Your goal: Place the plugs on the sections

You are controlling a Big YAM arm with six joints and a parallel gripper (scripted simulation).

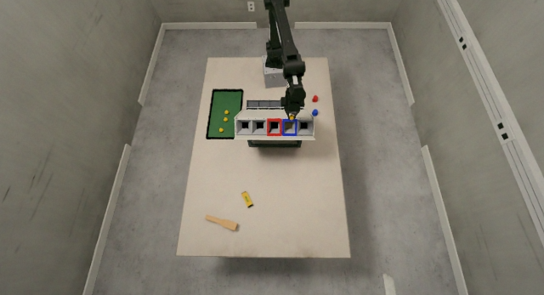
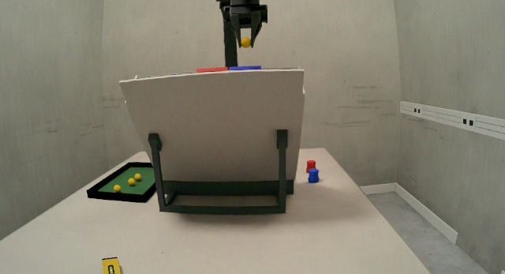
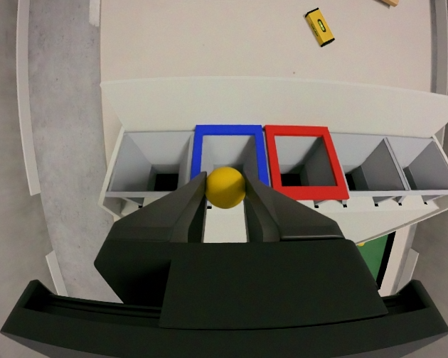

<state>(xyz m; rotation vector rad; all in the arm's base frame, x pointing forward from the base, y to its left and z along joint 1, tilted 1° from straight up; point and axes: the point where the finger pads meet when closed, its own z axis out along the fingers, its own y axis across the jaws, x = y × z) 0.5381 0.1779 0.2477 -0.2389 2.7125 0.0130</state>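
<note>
Now: hand 1 cm short of the blue band and 8 cm above it. From my hand the other things lie so: blue plug: 29 cm behind, 14 cm to the left, 38 cm below; cover: 12 cm behind, 10 cm to the right, 19 cm below; red band: 2 cm ahead, 8 cm to the right, 8 cm below.
</note>
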